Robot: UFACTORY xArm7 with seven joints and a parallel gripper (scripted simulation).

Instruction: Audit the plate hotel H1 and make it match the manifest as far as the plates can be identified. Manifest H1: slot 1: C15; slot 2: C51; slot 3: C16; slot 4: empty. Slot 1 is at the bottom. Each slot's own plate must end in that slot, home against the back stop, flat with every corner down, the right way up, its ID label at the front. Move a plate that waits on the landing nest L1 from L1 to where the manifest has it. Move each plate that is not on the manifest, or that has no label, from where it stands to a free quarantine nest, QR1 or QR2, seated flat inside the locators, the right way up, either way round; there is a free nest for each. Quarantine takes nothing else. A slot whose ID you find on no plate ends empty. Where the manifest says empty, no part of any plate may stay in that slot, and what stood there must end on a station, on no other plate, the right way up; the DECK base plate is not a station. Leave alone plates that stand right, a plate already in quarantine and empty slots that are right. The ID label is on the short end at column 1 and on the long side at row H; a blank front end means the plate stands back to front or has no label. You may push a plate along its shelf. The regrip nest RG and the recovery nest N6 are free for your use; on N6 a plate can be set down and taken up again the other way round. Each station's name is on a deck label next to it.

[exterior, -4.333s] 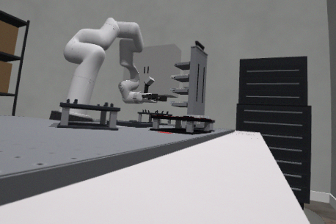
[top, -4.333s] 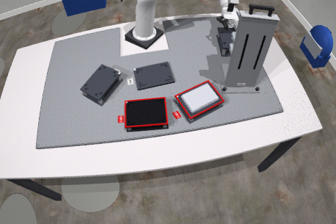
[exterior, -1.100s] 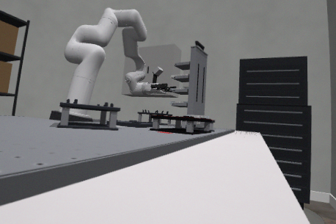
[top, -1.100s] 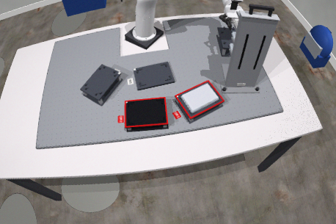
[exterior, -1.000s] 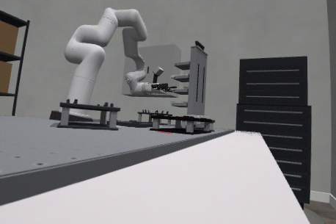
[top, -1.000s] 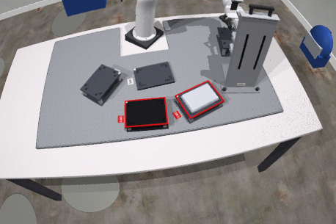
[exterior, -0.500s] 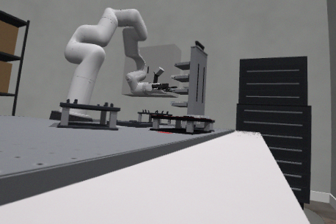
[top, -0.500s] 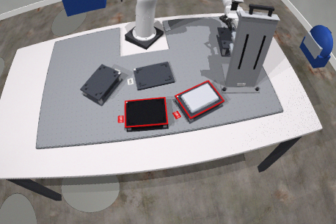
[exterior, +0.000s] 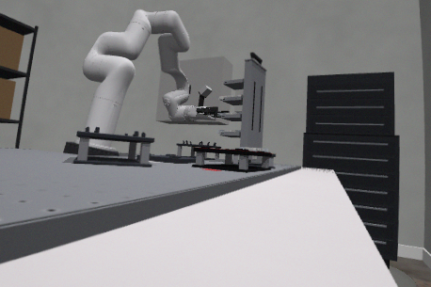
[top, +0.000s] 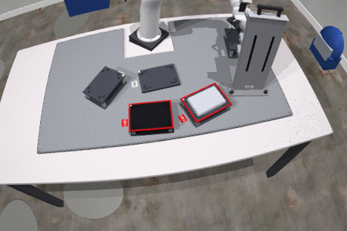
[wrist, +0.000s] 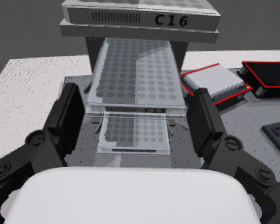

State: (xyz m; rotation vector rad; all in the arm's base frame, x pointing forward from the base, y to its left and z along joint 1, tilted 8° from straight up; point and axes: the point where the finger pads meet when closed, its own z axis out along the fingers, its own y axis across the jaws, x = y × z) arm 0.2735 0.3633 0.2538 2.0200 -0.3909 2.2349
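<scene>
My hand is 7 cm short of the plate labelled C16, 2 cm to the left of it and 6 cm below it. Also, from my hand: RG label 21 cm behind, 5 cm to the left, 21 cm below; then H1 label 4 cm ahead, 9 cm to the left, 21 cm below; then white plate 19 cm ahead, 25 cm to the right, 16 cm below.
</scene>
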